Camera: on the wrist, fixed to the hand. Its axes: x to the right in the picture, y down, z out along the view.
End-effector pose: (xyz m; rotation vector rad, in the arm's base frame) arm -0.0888 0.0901 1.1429 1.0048 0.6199 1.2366
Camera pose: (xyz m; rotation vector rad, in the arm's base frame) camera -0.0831 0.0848 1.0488 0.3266 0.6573 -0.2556
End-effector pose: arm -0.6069 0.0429 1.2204 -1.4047 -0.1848 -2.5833
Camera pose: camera -0.6483 0.1205 1.1862 1.0699 0.7043 1.3838
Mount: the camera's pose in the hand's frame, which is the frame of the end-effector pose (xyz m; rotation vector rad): -0.0154 -0.0856 -0.0367 -0.2160 -0.4125 -1.5280
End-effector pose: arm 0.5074 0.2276 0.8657 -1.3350 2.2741 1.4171
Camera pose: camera 0.5915 0.1947 0.8382 -1.8343 0.4023 1.0634
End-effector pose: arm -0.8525 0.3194 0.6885 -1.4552 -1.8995 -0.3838
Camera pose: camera -0.9174 0.2581 0.7192 -0.1502 2.8925 0.9501
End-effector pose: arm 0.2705 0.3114 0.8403 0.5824 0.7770 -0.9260
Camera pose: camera 0.1784 0.3040 0.8210 -0.5549 0.8639 -2.2099
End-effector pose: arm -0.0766 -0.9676 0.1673 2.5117 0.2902 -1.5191
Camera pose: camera -0.0750 -0.8766 0.1924 -1.1843 -1.9203 1.6088
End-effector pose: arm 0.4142 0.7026 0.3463 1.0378 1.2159 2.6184
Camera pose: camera 0.3863 0.7321 0.2611 0.2626 0.9265 1.2077
